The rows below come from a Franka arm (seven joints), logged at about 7 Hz.
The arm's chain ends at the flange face. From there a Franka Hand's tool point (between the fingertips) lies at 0.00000 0.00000 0.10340 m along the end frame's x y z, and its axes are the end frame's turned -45 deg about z.
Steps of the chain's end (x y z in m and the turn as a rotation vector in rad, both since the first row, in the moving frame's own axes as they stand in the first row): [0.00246 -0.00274 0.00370 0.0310 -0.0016 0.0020]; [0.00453 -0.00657 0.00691 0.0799 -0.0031 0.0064]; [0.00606 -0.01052 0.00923 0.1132 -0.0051 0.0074]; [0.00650 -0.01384 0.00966 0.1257 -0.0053 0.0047]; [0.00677 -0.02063 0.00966 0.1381 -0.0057 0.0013]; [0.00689 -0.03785 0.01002 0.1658 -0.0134 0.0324]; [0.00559 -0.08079 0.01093 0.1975 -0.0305 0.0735]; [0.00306 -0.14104 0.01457 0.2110 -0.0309 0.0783]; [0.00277 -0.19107 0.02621 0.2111 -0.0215 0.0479]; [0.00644 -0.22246 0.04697 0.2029 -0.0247 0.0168]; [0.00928 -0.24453 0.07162 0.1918 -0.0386 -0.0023]
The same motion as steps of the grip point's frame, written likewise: [0.00583 -0.00258 0.00365 0.0231 0.0208 0.0020]; [0.01348 -0.00749 0.00658 0.0587 0.0543 0.0064]; [0.01964 -0.01176 0.00857 0.0837 0.0764 0.0074]; [0.02318 -0.01472 0.00884 0.0926 0.0851 0.0047]; [0.02903 -0.02027 0.00867 0.1017 0.0936 0.0013]; [0.04294 -0.03475 0.00859 0.1267 0.1078 0.0324]; [0.07381 -0.06927 0.00887 0.1612 0.1181 0.0735]; [0.11564 -0.11459 0.01223 0.1710 0.1273 0.0783]; [0.15122 -0.14969 0.02389 0.1645 0.1341 0.0479]; [0.17493 -0.16916 0.04482 0.1609 0.1260 0.0168]; [0.19058 -0.18310 0.06965 0.1629 0.1083 -0.0023]
